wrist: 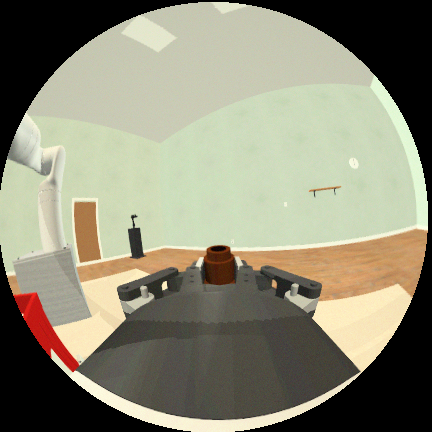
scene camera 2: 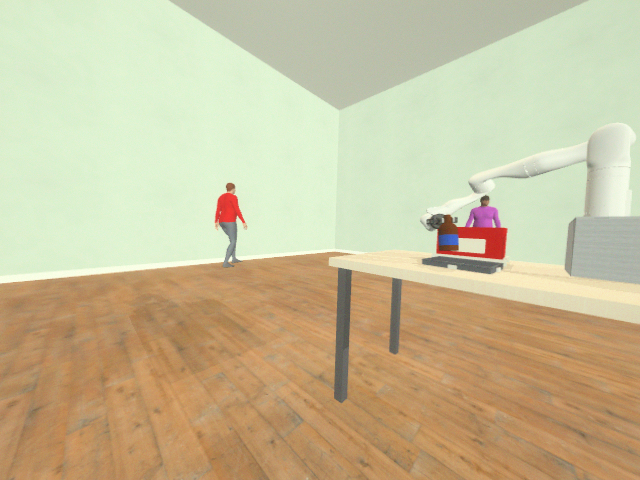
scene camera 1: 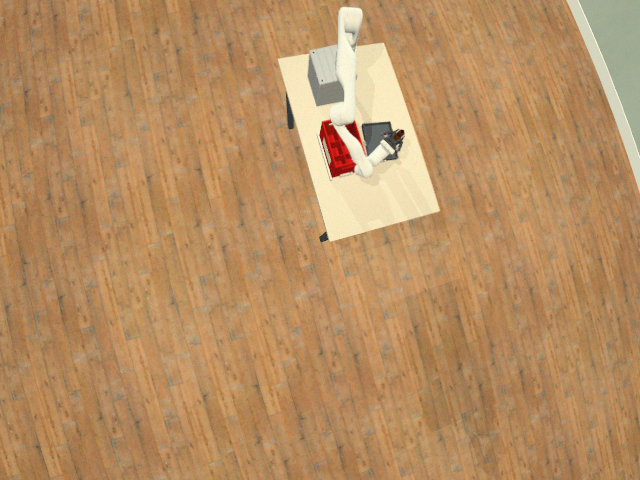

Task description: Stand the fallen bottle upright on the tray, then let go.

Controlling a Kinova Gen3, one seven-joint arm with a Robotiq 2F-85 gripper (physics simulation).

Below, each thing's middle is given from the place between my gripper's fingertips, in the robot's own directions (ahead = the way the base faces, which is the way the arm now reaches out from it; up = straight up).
Now: hand 6 cm above the brown bottle [wrist: 218, 261].
